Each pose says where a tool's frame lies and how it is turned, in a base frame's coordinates. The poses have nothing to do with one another.
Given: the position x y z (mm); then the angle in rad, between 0 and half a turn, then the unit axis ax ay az.
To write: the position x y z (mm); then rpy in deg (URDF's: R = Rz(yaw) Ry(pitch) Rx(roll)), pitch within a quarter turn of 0, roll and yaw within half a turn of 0. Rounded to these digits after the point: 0 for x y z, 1 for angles.
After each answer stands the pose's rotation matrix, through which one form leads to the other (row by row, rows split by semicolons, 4 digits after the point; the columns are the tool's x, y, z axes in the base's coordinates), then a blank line. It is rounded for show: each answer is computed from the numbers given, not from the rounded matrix.
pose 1, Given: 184 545 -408 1.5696 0.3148 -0.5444 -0.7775
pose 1, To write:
184 545 -408 50.6 -17.5 -84.0
0.1002 0.6063 -0.7889; -0.9487 0.2972 0.1080; 0.2999 0.7376 0.6050

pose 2, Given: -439 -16 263 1.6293 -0.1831 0.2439 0.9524
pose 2, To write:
-439 -16 263 4.0 25.3 91.5
-0.0230 -0.9980 0.0589; 0.9035 0.0045 0.4286; -0.4280 0.0631 0.9016

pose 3, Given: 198 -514 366 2.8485 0.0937 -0.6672 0.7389
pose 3, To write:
198 -514 366 -83.2 -19.2 174.5
-0.9402 -0.3359 -0.0572; 0.0911 -0.0859 -0.9921; 0.3283 -0.9380 0.1114

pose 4, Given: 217 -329 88 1.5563 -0.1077 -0.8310 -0.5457
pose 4, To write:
217 -329 88 47.8 -62.7 -86.8
0.0259 0.6339 -0.7730; -0.4575 0.6951 0.5546; 0.8889 0.3392 0.3080

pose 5, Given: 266 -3 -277 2.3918 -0.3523 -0.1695 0.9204
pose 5, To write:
266 -3 -277 -34.8 26.5 125.3
-0.5169 -0.5238 -0.6771; 0.7307 -0.6821 -0.0301; -0.4461 -0.5103 0.7353

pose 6, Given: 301 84 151 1.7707 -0.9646 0.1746 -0.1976
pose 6, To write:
301 84 151 -98.7 -3.3 -23.3
0.9167 -0.0082 0.3996; -0.3955 -0.1620 0.9040; 0.0573 -0.9868 -0.1518

